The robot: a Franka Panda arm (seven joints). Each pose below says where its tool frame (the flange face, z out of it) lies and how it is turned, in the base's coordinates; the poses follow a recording.
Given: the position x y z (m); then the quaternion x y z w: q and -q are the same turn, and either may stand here.
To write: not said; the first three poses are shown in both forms.
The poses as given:
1: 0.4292 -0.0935 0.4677 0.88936 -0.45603 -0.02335 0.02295
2: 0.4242 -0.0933 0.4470 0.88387 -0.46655 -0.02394 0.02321
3: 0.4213 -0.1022 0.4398 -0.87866 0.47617 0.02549 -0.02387
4: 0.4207 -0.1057 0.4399 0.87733 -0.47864 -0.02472 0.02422
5: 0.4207 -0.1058 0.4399 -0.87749 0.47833 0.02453 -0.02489
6: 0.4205 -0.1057 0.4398 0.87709 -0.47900 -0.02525 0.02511
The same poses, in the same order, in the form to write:
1:
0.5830 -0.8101 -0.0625 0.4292
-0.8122 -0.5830 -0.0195 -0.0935
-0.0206 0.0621 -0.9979 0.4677
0 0 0 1

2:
0.5635 -0.8236 -0.0640 0.4242
-0.8258 -0.5636 -0.0187 -0.0933
-0.0207 0.0634 -0.9978 0.4470
0 0 0 1

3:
0.5452 -0.8356 -0.0675 0.4213
-0.8380 -0.5454 -0.0177 -0.1022
-0.0221 0.0662 -0.9976 0.4398
0 0 0 1

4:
0.5406 -0.8387 -0.0666 0.4207
-0.8410 -0.5406 -0.0188 -0.1057
-0.0202 0.0662 -0.9976 0.4399
0 0 0 1

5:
0.5412 -0.8382 -0.0669 0.4207
-0.8407 -0.5412 -0.0202 -0.1058
-0.0192 0.0671 -0.9976 0.4399
0 0 0 1

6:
0.5398 -0.8390 -0.0683 0.4205
-0.8415 -0.5399 -0.0199 -0.1057
-0.0202 0.0682 -0.9975 0.4398
0 0 0 1

